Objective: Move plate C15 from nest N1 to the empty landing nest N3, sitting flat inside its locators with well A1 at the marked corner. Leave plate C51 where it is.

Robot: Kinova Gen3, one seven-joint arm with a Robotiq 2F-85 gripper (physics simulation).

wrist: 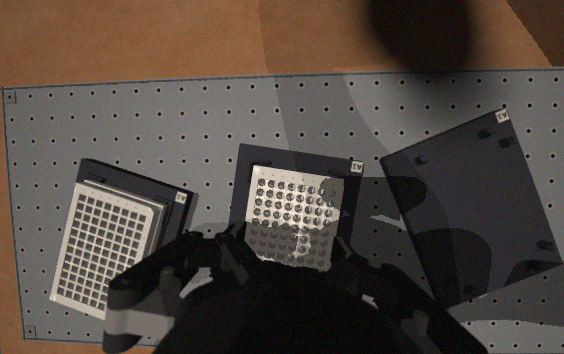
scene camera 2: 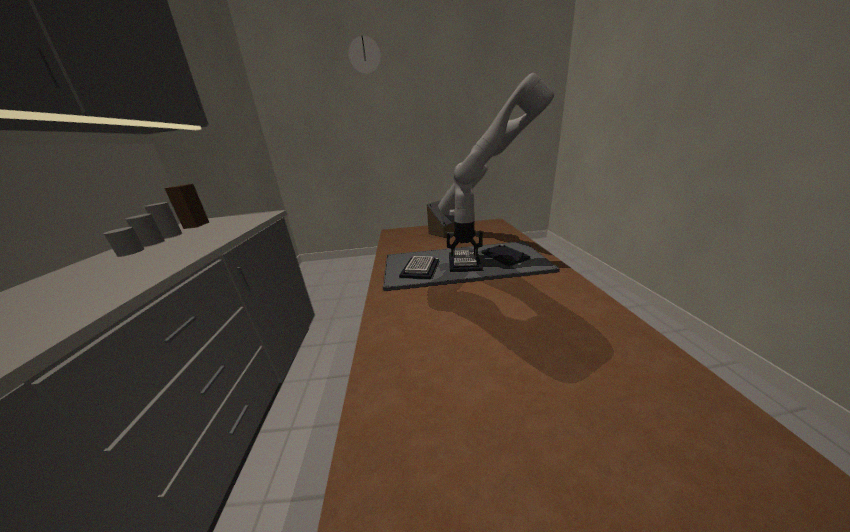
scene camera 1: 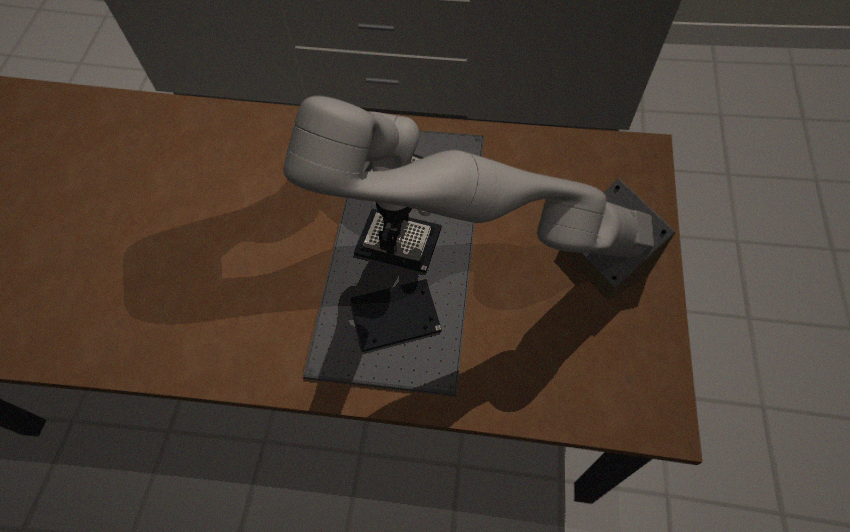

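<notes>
A white plate with round wells (scene camera 1: 414, 238) (wrist: 295, 200) appears to sit in the middle dark nest (scene camera 1: 388, 262) (wrist: 352, 200), level with it. My gripper (scene camera 1: 389, 244) (scene camera 2: 464, 255) (wrist: 288, 238) is shut on this plate, one finger at each side; the near end is hidden under the gripper. A square-welled white plate (scene camera 2: 420, 264) (wrist: 102, 245) sits in another dark nest (wrist: 132, 177) at the left of the wrist view. The empty dark nest (scene camera 1: 401, 316) (scene camera 2: 504, 254) (wrist: 450, 200) lies turned at the right of it, with small locators and an A1 tag (scene camera 1: 438, 327) (wrist: 502, 116). I cannot read plate or nest names.
The nests stand on a grey perforated board (scene camera 1: 388, 371) (wrist: 200, 110) on the brown table (scene camera 1: 206, 351) (scene camera 2: 501, 439). The arm's base (scene camera 1: 639, 207) is at the table's right end in scene camera 1. Arm shadows fall across the board and the empty nest.
</notes>
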